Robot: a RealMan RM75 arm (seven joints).
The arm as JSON. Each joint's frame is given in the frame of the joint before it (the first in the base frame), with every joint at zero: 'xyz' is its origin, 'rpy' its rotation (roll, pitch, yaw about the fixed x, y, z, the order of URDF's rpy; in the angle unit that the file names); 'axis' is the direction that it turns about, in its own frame. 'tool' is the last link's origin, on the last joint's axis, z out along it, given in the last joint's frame.
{
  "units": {
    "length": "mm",
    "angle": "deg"
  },
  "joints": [
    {
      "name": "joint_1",
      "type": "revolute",
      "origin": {
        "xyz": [
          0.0,
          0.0,
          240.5
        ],
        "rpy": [
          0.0,
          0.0,
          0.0
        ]
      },
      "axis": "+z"
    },
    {
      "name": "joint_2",
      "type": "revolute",
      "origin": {
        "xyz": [
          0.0,
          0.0,
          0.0
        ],
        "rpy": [
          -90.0,
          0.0,
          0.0
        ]
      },
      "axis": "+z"
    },
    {
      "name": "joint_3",
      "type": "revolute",
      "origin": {
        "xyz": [
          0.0,
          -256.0,
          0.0
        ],
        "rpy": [
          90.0,
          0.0,
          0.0
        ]
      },
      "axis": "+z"
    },
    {
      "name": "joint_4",
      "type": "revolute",
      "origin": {
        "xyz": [
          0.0,
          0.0,
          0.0
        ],
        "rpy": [
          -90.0,
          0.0,
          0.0
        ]
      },
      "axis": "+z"
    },
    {
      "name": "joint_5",
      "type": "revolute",
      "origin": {
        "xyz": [
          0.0,
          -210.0,
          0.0
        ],
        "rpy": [
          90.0,
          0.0,
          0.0
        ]
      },
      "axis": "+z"
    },
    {
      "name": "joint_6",
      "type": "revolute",
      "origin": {
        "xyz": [
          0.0,
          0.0,
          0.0
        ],
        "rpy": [
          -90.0,
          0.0,
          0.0
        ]
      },
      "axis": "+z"
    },
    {
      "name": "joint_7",
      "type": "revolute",
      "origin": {
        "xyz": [
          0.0,
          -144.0,
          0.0
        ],
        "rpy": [
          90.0,
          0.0,
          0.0
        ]
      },
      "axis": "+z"
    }
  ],
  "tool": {
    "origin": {
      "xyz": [
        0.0,
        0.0,
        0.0
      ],
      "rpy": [
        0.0,
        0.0,
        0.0
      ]
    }
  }
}
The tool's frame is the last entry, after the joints.
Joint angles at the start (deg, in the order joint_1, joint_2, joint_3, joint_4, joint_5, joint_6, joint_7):
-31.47 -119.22 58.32 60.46 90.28 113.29 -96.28
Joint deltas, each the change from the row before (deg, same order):
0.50 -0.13 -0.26 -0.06 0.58 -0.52 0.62
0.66 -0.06 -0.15 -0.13 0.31 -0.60 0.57
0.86 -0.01 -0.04 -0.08 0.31 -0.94 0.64
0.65 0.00 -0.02 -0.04 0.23 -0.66 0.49
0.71 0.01 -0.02 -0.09 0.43 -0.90 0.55
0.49 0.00 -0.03 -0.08 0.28 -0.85 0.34
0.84 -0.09 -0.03 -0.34 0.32 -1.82 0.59
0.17 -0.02 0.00 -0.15 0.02 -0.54 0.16
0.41 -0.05 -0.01 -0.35 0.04 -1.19 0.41
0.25 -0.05 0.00 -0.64 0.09 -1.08 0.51
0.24 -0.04 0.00 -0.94 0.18 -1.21 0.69
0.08 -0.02 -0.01 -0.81 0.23 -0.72 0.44
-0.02 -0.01 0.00 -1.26 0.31 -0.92 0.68
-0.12 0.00 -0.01 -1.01 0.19 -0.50 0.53
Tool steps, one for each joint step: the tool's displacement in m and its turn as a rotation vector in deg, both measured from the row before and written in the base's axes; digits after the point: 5 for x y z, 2 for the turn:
-0.00348 0.00019 -0.00105 0.78 0.24 0.63
-0.00410 -0.00006 -0.00077 0.77 0.09 0.83
-0.00510 0.00016 -0.00085 1.04 0.23 1.10
-0.00386 -0.00006 -0.00056 0.76 0.20 0.77
-0.00473 0.00029 -0.00096 0.91 0.42 1.00
-0.00333 0.00073 -0.00070 0.78 0.29 0.88
-0.00574 0.00186 -0.00189 1.47 0.30 1.83
-0.00131 0.00076 -0.00053 0.41 0.02 0.50
-0.00317 0.00153 -0.00118 0.94 0.05 1.10
-0.00309 0.00151 -0.00184 0.71 0.02 1.01
-0.00405 0.00161 -0.00258 0.71 0.09 1.18
-0.00294 0.00090 -0.00221 0.25 0.11 0.82
-0.00372 0.00128 -0.00333 0.24 0.14 0.98
-0.00225 0.00074 -0.00251 0.03 0.03 0.54

